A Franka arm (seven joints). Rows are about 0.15 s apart.
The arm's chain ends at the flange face. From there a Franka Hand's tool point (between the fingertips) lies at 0.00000 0.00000 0.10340 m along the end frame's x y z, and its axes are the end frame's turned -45 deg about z.
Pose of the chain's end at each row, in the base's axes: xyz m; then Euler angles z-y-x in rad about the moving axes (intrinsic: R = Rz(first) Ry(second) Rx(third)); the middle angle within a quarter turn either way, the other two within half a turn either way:
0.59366, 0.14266, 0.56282, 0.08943, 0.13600, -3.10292
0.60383, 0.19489, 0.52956, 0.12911, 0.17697, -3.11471
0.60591, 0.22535, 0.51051, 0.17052, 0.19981, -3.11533
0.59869, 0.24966, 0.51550, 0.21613, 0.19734, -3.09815
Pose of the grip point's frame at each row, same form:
0.57935, 0.14539, 0.46045, 0.87645, 0.06884, -3.01803
0.58543, 0.19530, 0.42781, 0.91980, 0.10597, -2.99709
0.58523, 0.22454, 0.40920, 0.96314, 0.12246, -2.98116
0.57794, 0.24970, 0.41420, 1.00653, 0.10874, -2.97101

